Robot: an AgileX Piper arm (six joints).
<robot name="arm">
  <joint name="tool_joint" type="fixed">
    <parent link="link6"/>
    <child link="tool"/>
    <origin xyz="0 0 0" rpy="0 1.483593 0"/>
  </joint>
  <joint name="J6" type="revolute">
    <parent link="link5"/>
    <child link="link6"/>
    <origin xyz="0.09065 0 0.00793" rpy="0 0 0"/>
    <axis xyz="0.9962 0 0.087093"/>
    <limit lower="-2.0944" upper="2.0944"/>
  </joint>
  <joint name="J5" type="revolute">
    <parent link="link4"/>
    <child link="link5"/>
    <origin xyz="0 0 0" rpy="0 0 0"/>
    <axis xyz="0 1 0"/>
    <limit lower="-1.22" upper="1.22"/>
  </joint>
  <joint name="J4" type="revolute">
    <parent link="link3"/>
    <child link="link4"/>
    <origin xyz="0.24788 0 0.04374" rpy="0 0 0"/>
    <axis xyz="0.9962 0 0.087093"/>
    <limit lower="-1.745" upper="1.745"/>
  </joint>
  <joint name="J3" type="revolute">
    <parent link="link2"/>
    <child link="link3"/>
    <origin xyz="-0.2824 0 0.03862" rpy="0 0 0"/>
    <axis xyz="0 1 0"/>
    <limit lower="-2.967" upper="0"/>
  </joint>
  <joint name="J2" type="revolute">
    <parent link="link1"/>
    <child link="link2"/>
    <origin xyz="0 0 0" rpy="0 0 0"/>
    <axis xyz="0 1 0"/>
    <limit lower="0" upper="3.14"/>
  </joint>
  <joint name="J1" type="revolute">
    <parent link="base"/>
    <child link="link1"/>
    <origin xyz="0 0 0.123" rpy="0 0 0"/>
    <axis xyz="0 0 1"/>
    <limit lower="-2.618" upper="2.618"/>
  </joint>
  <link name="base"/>
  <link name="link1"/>
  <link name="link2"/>
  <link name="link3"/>
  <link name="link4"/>
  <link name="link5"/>
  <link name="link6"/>
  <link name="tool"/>
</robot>
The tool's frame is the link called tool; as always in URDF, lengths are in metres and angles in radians.
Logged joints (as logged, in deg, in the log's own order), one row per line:
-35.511, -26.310, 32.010, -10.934, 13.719, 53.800
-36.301, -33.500, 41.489, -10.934, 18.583, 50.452
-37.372, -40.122, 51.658, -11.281, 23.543, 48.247
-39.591, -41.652, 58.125, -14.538, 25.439, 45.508
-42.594, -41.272, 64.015, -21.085, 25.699, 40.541
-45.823, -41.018, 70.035, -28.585, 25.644, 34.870
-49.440, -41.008, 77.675, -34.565, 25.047, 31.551
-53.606, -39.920, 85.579, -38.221, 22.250, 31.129
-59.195, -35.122, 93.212, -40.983, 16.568, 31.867
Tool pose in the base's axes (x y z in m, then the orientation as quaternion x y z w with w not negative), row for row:
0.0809, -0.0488, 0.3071, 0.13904, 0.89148, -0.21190, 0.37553
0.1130, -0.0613, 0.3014, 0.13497, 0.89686, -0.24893, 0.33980
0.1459, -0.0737, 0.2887, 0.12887, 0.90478, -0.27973, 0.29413
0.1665, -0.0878, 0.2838, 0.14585, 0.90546, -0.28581, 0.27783
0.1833, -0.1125, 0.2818, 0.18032, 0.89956, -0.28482, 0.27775
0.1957, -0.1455, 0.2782, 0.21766, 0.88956, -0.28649, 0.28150
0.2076, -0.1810, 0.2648, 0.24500, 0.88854, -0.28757, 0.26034
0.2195, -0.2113, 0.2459, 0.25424, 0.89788, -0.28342, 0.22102
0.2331, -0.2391, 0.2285, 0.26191, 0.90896, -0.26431, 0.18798
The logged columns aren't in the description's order. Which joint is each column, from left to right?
Columns, left to right: J3, J4, J2, J1, J6, J5.
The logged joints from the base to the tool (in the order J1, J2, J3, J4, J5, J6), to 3 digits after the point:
-10.934, 32.010, -35.511, -26.310, 53.800, 13.719
-10.934, 41.489, -36.301, -33.500, 50.452, 18.583
-11.281, 51.658, -37.372, -40.122, 48.247, 23.543
-14.538, 58.125, -39.591, -41.652, 45.508, 25.439
-21.085, 64.015, -42.594, -41.272, 40.541, 25.699
-28.585, 70.035, -45.823, -41.018, 34.870, 25.644
-34.565, 77.675, -49.440, -41.008, 31.551, 25.047
-38.221, 85.579, -53.606, -39.920, 31.129, 22.250
-40.983, 93.212, -59.195, -35.122, 31.867, 16.568

